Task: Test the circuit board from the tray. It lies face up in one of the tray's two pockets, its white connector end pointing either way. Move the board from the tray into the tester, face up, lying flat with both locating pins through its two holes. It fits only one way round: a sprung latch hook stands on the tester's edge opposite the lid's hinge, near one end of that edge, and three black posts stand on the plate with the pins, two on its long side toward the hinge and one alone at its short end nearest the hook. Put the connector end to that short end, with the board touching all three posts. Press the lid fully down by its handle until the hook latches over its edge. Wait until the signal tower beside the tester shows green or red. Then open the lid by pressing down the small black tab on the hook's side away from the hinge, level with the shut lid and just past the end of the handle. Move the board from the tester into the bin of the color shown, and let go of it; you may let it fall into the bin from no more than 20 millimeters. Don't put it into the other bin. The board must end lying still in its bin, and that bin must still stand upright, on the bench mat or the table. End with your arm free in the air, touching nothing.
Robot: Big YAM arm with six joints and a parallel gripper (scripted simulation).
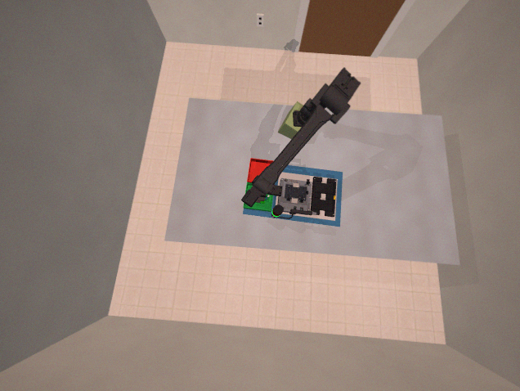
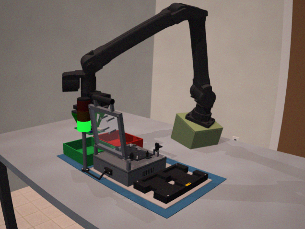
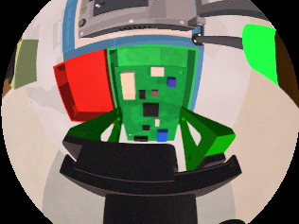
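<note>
Right now the green bin is 10 cm below my hand. Also, from my hand: tester plate: 21 cm to the left, 4 cm below; then red bin: 15 cm behind, 2 cm to the left, 10 cm below; then clear lid: 11 cm ahead, 18 cm to the left, 7 cm above.
</note>
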